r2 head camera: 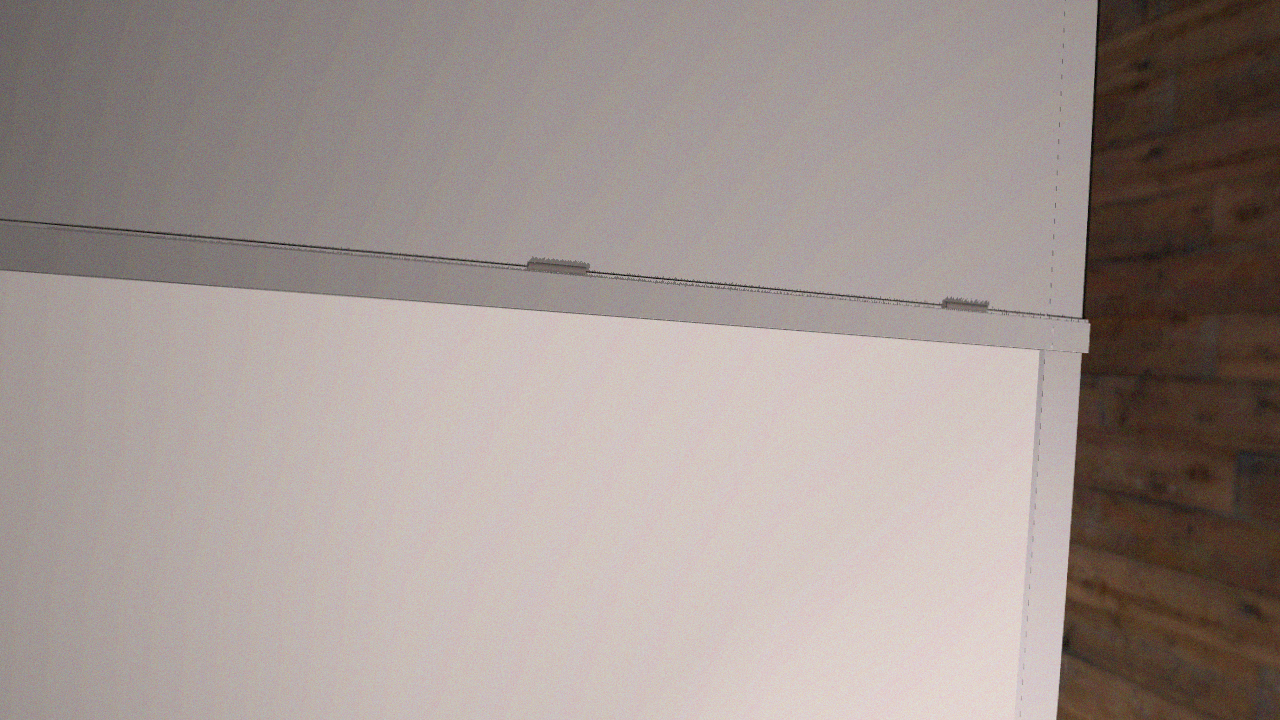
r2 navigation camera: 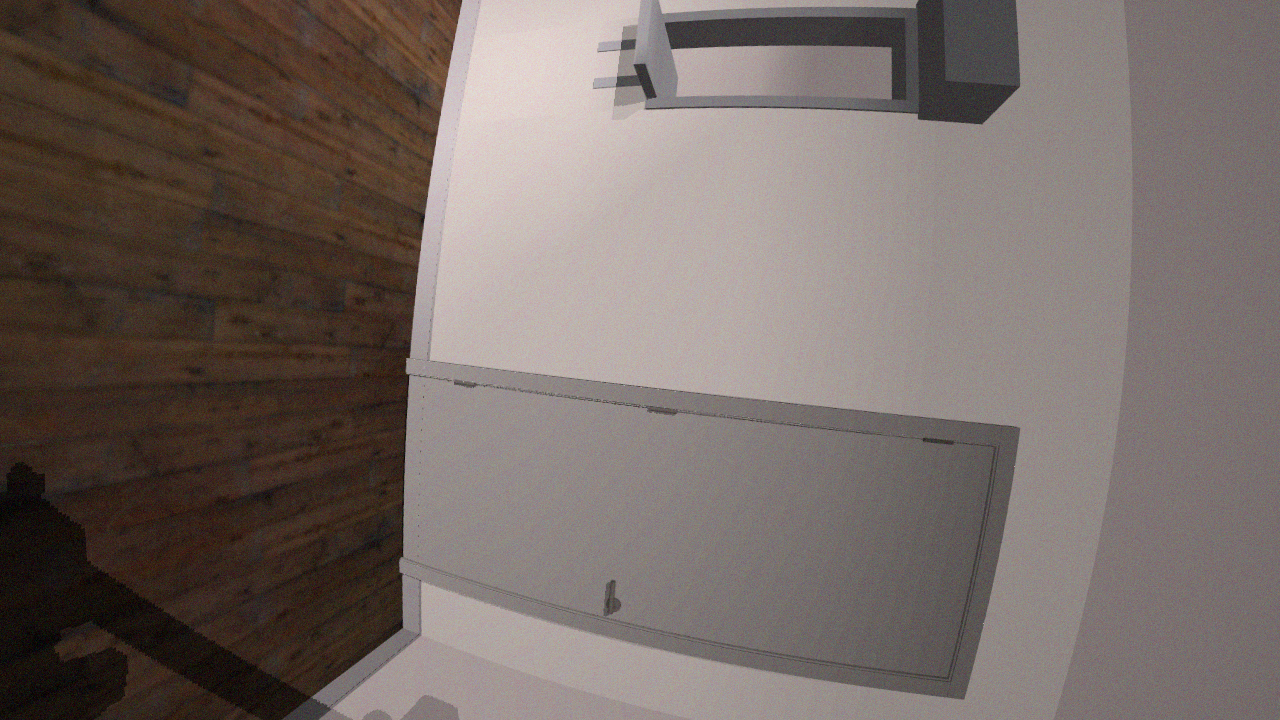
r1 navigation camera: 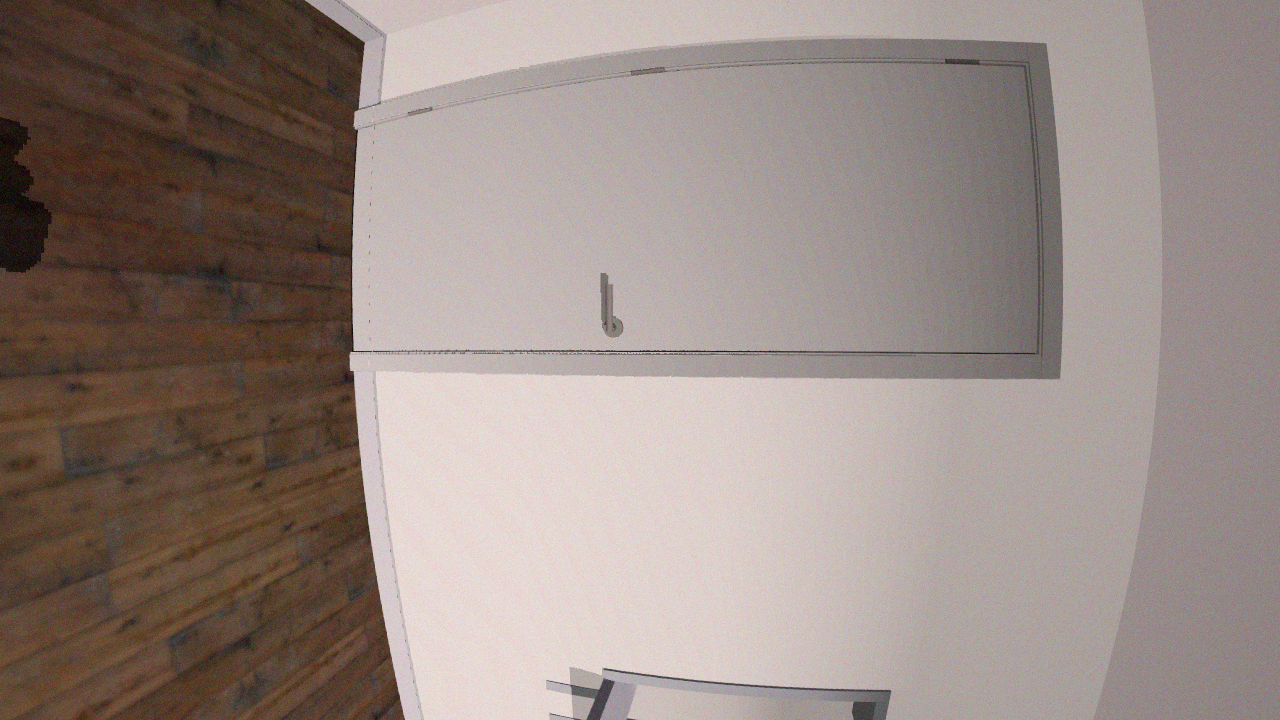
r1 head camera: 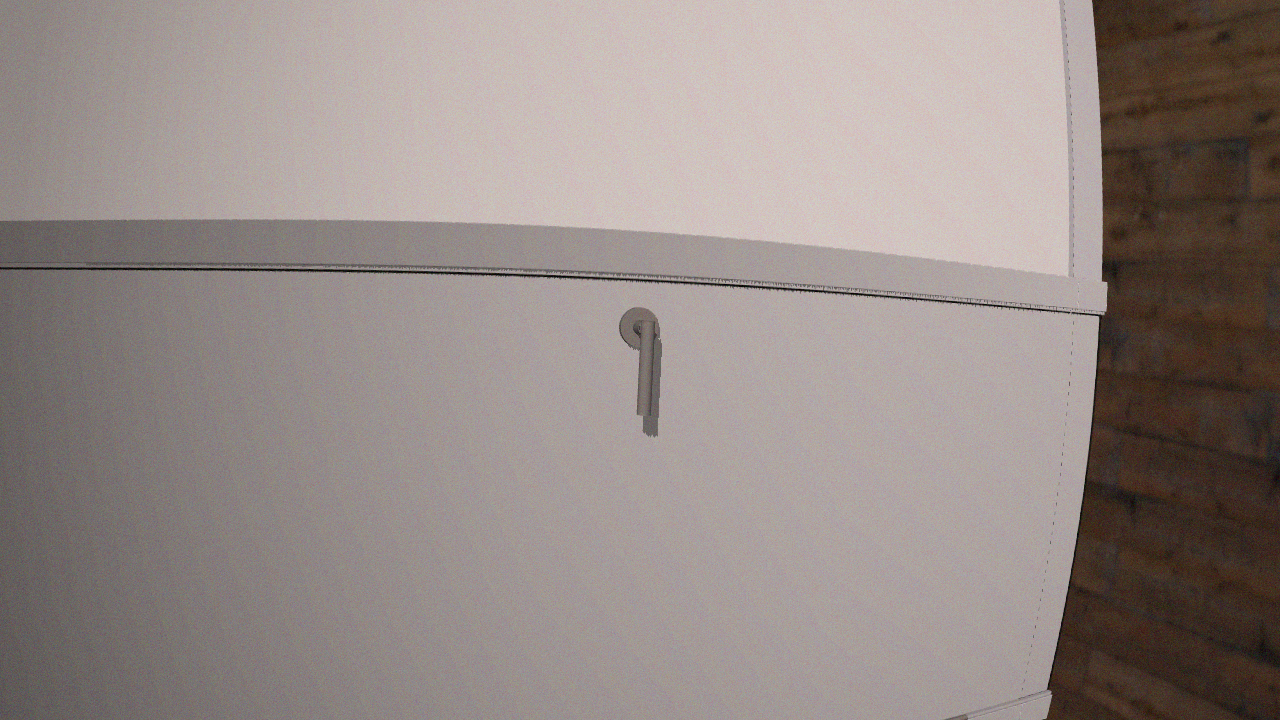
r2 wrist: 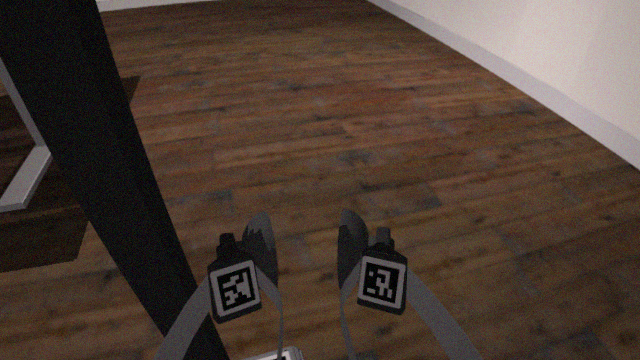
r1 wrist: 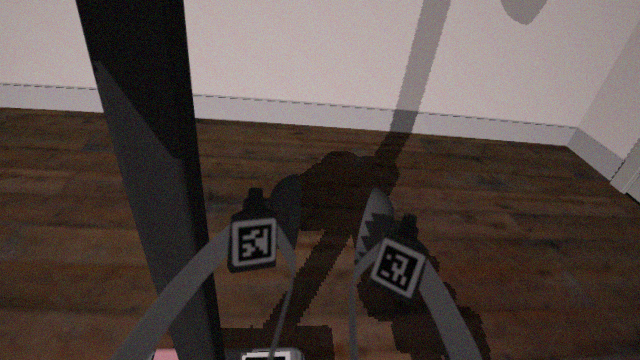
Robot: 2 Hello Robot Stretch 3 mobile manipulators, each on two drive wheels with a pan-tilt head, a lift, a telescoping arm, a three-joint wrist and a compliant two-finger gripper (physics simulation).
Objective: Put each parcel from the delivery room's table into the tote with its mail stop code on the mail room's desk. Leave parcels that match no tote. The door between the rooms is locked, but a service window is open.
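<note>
The grey door (r1 head camera: 358,465) (r1 navigation camera: 760,205) (r2 head camera: 537,116) (r2 navigation camera: 716,537) is shut; its lever handle (r1 head camera: 644,371) (r1 navigation camera: 610,308) (r2 navigation camera: 610,598) shows in three views. The service window's frame (r1 navigation camera: 747,684) (r2 navigation camera: 778,102) is set in the wall beside the door, with a sill shelf (r2 navigation camera: 657,53) in the r2 navigation view. The r1 gripper (r1 wrist: 331,220) is open and empty above the floor, near a wall. The r2 gripper (r2 wrist: 307,247) is open and empty above the floor. Parts of a desk's pale foot (r2 wrist: 25,182) show at the left of the r2 wrist view. Parcels and totes do not show.
The r1 wrist view shows a wall skirting (r1 wrist: 300,106) and a corner at the right. A dark post (r1 wrist: 160,175) (r2 wrist: 115,165) stands left of the fingers in each wrist view. A wall skirting (r2 wrist: 525,82) runs along the right in the r2 wrist view. A dark box-shaped housing (r2 navigation camera: 980,44) adjoins the window frame.
</note>
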